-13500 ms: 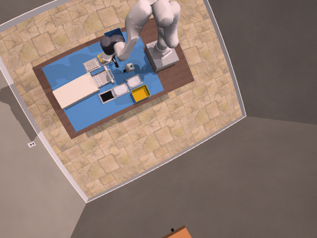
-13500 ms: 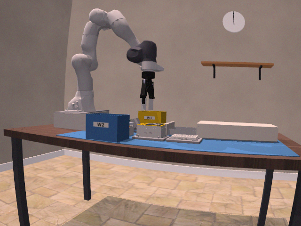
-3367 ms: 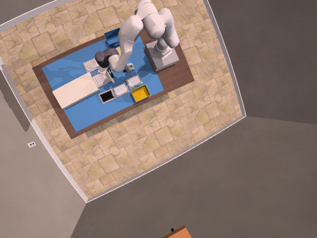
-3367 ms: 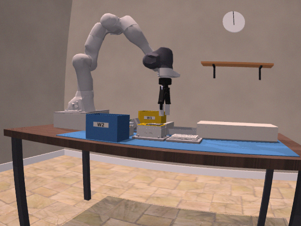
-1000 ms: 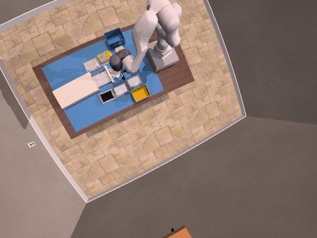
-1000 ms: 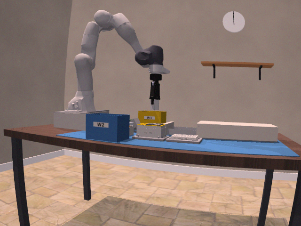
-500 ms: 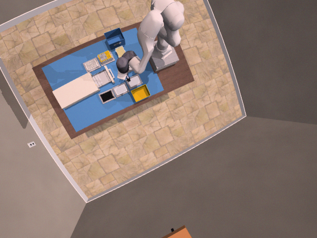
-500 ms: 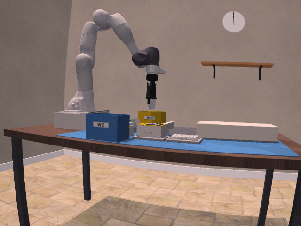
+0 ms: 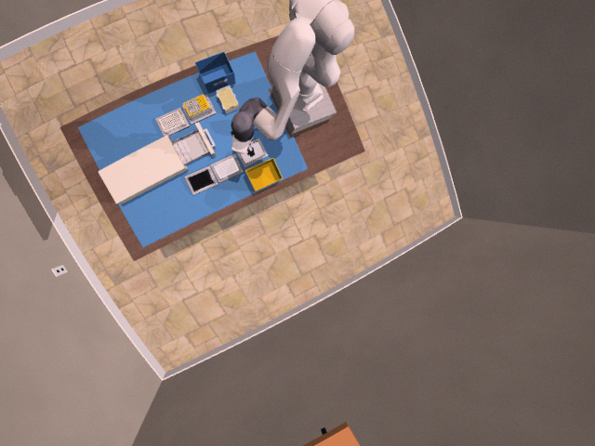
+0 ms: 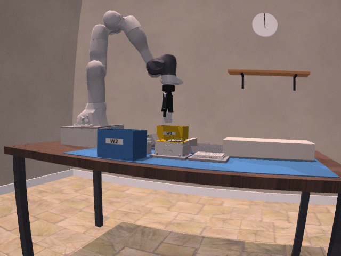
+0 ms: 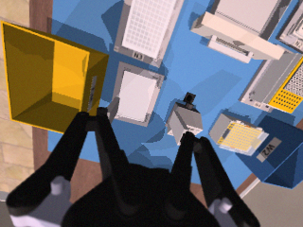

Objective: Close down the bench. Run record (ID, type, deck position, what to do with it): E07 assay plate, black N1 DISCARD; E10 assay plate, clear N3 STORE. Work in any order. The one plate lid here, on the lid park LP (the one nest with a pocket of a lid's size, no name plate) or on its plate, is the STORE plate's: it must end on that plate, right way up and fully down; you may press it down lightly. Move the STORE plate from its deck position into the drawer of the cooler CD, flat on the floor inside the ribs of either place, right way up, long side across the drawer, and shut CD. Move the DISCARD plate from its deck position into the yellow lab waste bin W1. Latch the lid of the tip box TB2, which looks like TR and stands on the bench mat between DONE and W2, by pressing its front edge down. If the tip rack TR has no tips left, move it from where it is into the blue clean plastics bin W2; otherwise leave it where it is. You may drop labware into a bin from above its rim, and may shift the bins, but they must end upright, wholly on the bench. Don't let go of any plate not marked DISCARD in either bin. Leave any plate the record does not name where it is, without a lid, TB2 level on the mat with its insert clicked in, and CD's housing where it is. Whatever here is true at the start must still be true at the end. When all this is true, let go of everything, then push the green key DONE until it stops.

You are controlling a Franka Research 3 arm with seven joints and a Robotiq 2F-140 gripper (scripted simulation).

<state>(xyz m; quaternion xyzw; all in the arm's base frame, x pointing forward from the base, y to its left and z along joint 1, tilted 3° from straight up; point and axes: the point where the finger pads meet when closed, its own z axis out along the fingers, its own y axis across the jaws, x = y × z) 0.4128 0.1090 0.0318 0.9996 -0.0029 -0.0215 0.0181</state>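
Right now my hand is 20 mm past the white plate lid, 30 mm to the right of it and 150 mm above it. Also, from my hand: yellow bin W1: 10 mm behind, 180 mm to the left, 130 mm below; then grey lid park nest: 20 mm behind, 30 mm to the left, 160 mm below; then green key DONE: 80 mm behind, 120 mm to the right, 100 mm below.
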